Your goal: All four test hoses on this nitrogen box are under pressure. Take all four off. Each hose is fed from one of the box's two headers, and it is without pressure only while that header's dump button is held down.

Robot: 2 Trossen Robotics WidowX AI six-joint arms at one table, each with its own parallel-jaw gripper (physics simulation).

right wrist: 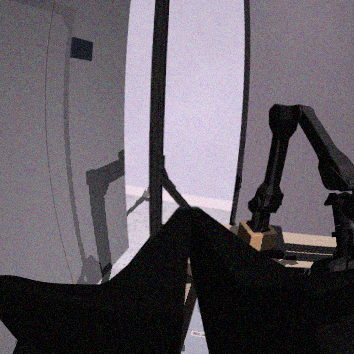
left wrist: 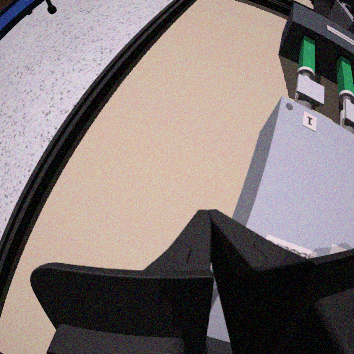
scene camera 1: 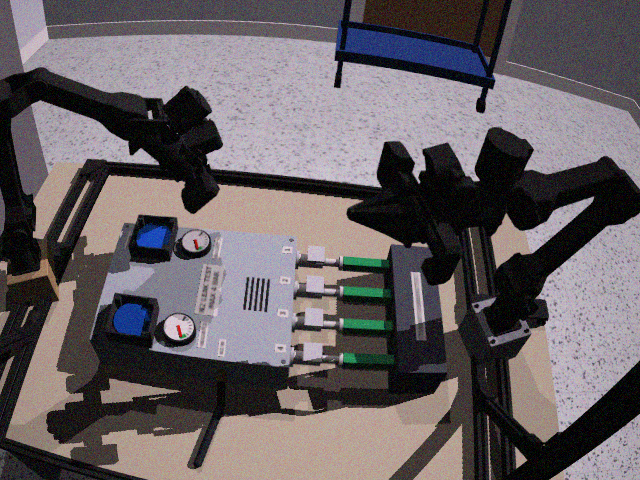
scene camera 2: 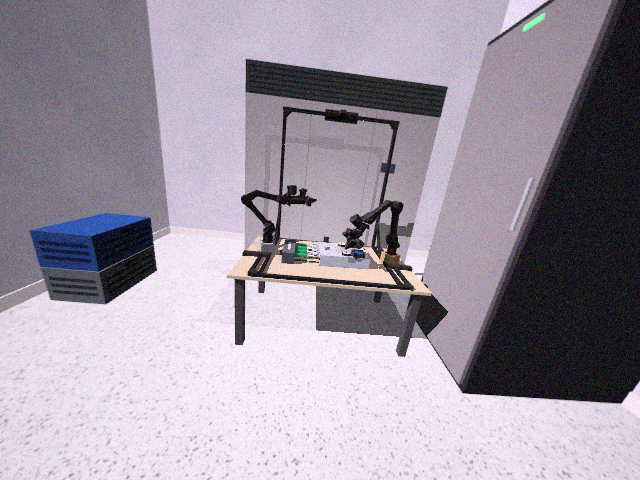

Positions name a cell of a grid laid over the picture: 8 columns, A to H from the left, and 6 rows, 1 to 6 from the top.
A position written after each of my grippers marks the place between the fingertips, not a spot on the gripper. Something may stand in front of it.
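Observation:
My left gripper (scene camera 1: C3), which you'd also see in the left wrist view (left wrist: E4), is shut and holds nothing. My right gripper (scene camera 1: E3) is shut and holds nothing too, and it's there in the right wrist view (right wrist: E4) as well. There's a grey nitrogen box (scene camera 1: C4), and that box can also be seen in the left wrist view (left wrist: G4) and in scene camera 2 (scene camera 2: E4). I can see a dark block (scene camera 1: F5) and a blue dump button (scene camera 1: B4) as well.

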